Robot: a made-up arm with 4 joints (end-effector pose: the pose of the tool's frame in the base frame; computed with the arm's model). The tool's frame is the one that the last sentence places.
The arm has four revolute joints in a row. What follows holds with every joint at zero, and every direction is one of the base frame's.
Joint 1 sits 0.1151 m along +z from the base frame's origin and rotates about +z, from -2.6 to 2.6 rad.
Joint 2 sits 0.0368 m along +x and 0.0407 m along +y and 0.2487 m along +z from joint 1 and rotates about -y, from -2.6 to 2.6 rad.
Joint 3 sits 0.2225 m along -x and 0.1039 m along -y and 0.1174 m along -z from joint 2 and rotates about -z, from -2.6 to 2.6 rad.
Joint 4 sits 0.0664 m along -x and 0.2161 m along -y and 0.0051 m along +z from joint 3 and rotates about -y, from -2.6 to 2.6 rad.
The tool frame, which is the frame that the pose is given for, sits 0.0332 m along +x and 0.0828 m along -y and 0.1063 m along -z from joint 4; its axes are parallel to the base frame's.
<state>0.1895 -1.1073 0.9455 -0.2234</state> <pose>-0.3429 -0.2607 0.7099 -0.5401 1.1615 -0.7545</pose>
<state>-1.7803 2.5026 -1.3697 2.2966</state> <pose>-0.1271 0.0354 0.4183 -1.3010 -0.8102 2.4400</pose>
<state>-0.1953 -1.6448 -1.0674 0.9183</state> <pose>-0.1490 -0.1478 0.3173 1.0988 0.5480 0.1407</pose>
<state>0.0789 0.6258 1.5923 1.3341</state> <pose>-0.3160 -0.1268 -0.0272 -0.5644 -1.4822 -1.6435</pose>
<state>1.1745 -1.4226 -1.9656 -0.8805</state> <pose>0.0021 -0.1650 0.2322 0.2586 -1.4797 -2.1508</pose>
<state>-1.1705 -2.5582 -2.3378 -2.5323</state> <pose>0.0028 0.0781 0.3456 0.3596 0.4835 2.5907</pose>
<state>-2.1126 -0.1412 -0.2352 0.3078</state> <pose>-0.2286 0.3076 0.1841 -0.1377 -0.1478 -1.8771</pose>
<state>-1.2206 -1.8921 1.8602 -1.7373</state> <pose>0.2007 0.0087 0.8391 -0.6593 -1.1959 1.3397</pose>
